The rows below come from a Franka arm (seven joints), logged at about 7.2 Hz.
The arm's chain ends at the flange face. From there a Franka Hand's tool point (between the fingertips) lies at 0.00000 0.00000 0.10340 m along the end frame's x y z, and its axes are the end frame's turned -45 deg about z.
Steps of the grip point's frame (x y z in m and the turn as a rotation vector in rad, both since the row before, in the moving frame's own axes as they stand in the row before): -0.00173, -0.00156, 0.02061, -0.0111, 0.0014, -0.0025; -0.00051, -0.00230, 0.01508, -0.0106, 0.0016, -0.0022; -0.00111, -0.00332, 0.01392, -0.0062, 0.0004, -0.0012; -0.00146, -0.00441, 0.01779, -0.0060, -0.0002, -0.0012; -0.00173, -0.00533, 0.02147, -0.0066, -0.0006, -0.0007; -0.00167, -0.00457, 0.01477, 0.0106, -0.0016, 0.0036; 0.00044, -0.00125, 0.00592, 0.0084, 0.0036, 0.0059; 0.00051, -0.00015, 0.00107, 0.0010, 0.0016, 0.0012
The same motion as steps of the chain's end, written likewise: -0.00324, -0.00059, 0.02062, -0.0069, 0.0088, -0.0025; -0.00288, -0.00192, 0.01509, -0.0064, 0.0086, -0.0022; -0.00362, -0.00199, 0.01392, -0.0041, 0.0047, -0.0012; -0.00458, -0.00254, 0.01779, -0.0044, 0.0041, -0.0012; -0.00543, -0.00307, 0.02147, -0.0051, 0.0042, -0.0007; -0.00352, -0.00139, 0.01478, 0.0064, -0.0086, 0.0036; -0.00022, -0.00032, 0.00592, 0.0085, -0.0034, 0.0059; 0.00021, -0.00028, 0.00107, 0.0018, 0.0004, 0.0012
